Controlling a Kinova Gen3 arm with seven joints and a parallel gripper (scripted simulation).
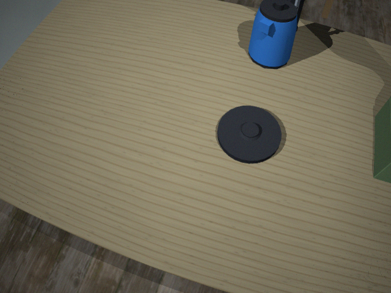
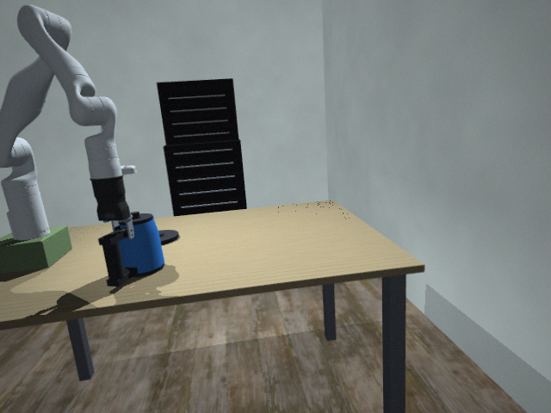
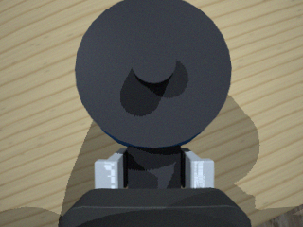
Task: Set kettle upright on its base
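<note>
Right now the blue kettle is 50 mm below my hand, 30 mm to the left of it and 10 mm ahead of it. Round my hand: black round base: 340 mm to the left, 130 mm below, 30 mm behind.
</note>
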